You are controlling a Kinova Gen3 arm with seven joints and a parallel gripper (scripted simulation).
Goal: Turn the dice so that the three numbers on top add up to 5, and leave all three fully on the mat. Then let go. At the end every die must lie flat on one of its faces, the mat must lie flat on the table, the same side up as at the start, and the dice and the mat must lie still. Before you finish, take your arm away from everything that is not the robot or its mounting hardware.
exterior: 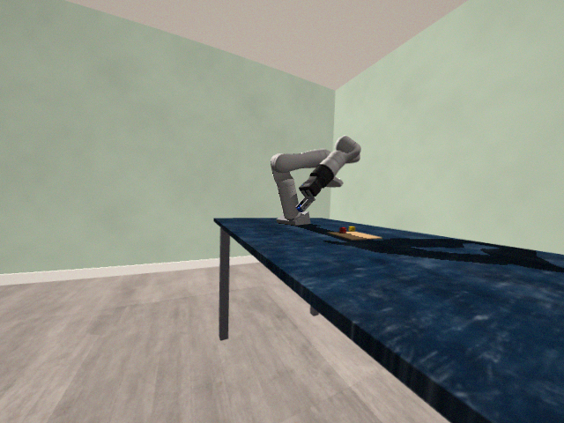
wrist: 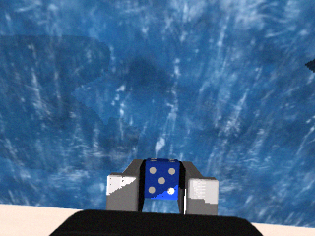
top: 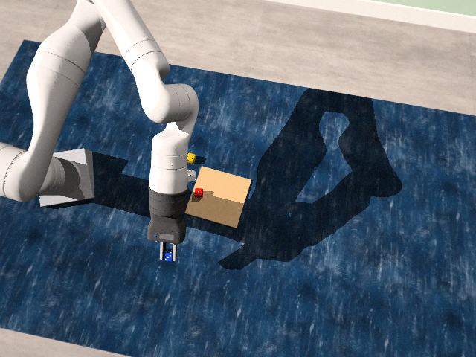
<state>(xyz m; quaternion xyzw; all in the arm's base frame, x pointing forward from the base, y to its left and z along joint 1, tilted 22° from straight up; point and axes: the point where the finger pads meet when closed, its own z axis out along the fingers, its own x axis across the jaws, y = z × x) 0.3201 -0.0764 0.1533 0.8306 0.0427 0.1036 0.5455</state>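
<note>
Now: the red die 180 mm to the left of my hand, 90 mm below it and 10 mm ahead of it. From my hand the other things lie so: blue die 10 mm to the right, 10 mm below; then tan mat 190 mm to the left, 100 mm below, 60 mm ahead; then yellow die 280 mm to the left, 90 mm below, 40 mm behind.
</note>
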